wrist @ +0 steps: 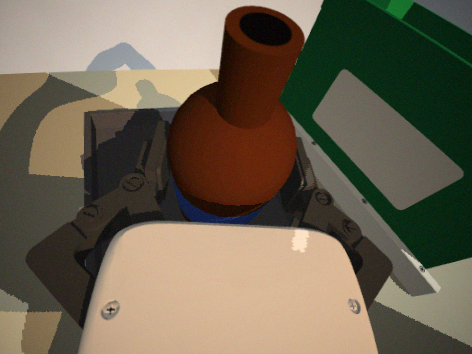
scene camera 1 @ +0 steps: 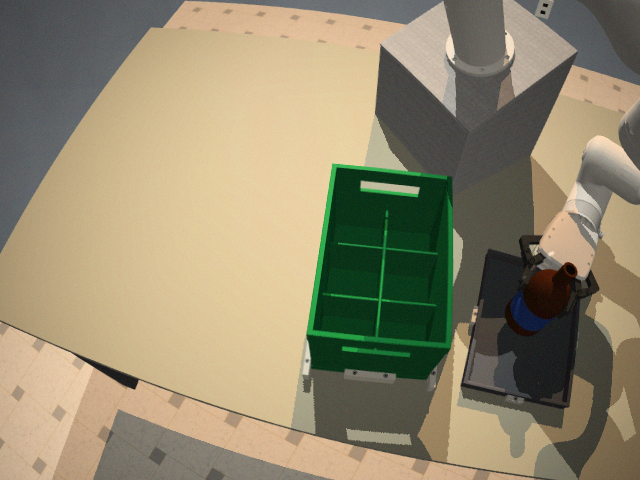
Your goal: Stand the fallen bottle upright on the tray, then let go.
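Seen in the pictures: gripper, fingertip midpoint: [wrist: 229,144] [scene camera 1: 541,301]; arm's base, origin of the base link: [scene camera 1: 480,49].
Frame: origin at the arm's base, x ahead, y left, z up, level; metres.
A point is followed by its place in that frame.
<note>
A brown bottle [scene camera 1: 529,313] @(x 0.431, y 0.088, z -0.148 m) [wrist: 232,130] @(x 0.389, y 0.131, z -0.099 m) with a blue label stands about upright, neck up, over the back part of the dark tray [scene camera 1: 542,374] @(x 0.504, y 0.148, z -0.240 m) [wrist: 107,150] @(x 0.521, y 0.179, z -0.240 m). Its base looks on or very close to the tray floor; the views do not show clearly whether they touch. My gripper [scene camera 1: 547,291] @(x 0.413, y 0.108, z -0.142 m) [wrist: 229,144] @(x 0.413, y 0.108, z -0.142 m) is shut on the bottle's body, one finger on each side. In the wrist view, the gripper's housing hides the lower part of the bottle.
A green crate [scene camera 1: 381,338] @(x 0.514, y -0.149, z -0.070 m) [wrist: 310,65] @(x 0.497, y -0.058, z -0.147 m) with empty compartments stands close to the tray, left of it in the scene view. The grey pedestal [scene camera 1: 423,108] @(x 0.071, y -0.094, z -0.102 m) of the arm stands behind them. Small light brackets [scene camera 1: 369,376] @(x 0.530, y -0.152, z -0.216 m) sit along the crate's base.
</note>
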